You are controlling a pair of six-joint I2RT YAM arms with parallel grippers.
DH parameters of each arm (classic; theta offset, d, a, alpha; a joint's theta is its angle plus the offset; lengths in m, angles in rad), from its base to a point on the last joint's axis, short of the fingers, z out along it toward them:
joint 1: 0 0.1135 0.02 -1.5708
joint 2: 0 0 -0.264 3.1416
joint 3: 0.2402 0 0.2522 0
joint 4: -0.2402 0 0.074 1.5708
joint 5: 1.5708 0 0 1.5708
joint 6: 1.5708 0.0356 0 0
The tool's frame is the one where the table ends.
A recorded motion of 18 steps. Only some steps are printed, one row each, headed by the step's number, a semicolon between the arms.
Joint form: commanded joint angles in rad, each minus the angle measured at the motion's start. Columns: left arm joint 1, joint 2, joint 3, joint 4, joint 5, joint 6; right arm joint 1, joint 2, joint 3, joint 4, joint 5, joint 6.
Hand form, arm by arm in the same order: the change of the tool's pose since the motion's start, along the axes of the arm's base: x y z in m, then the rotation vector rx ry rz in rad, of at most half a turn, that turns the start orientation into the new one. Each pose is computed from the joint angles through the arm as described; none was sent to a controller.
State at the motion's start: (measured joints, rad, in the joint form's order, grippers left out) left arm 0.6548 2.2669 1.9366 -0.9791 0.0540 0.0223; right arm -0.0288 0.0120 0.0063 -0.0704 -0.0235 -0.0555
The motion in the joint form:
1: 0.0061 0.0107 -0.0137 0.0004 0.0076 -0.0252; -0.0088 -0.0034 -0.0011 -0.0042 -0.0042 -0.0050
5: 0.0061 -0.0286 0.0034 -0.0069 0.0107 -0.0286; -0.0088 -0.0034 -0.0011 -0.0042 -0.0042 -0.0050
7: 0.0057 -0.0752 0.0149 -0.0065 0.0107 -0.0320; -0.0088 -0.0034 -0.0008 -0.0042 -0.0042 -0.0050
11: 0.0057 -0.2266 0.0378 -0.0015 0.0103 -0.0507; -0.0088 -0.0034 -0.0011 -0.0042 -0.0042 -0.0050
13: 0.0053 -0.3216 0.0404 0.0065 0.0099 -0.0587; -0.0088 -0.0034 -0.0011 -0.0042 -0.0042 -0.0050
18: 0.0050 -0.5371 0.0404 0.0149 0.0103 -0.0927; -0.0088 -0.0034 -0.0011 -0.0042 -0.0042 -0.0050
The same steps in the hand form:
1: -0.0024 0.0014 -0.0086 -0.0263 0.0118 0.0286; -0.0002 -0.0008 -0.0005 -0.0046 0.0019 -0.0042
5: -0.0036 0.0004 0.0136 0.0000 -0.0295 0.0307; -0.0002 -0.0008 -0.0005 -0.0046 0.0019 -0.0042
7: -0.0061 -0.0018 0.0376 0.0343 -0.0767 0.0330; -0.0002 -0.0008 -0.0004 -0.0046 0.0016 -0.0042
11: -0.0220 -0.0142 0.1103 0.1359 -0.2234 0.0486; -0.0002 -0.0008 -0.0005 -0.0046 0.0019 -0.0042
13: -0.0366 -0.0257 0.1509 0.1958 -0.3099 0.0541; -0.0002 -0.0008 -0.0005 -0.0046 0.0019 -0.0042
18: -0.0815 -0.0607 0.2327 0.3120 -0.5001 0.0790; -0.0002 -0.0008 -0.0005 -0.0046 0.0019 -0.0042

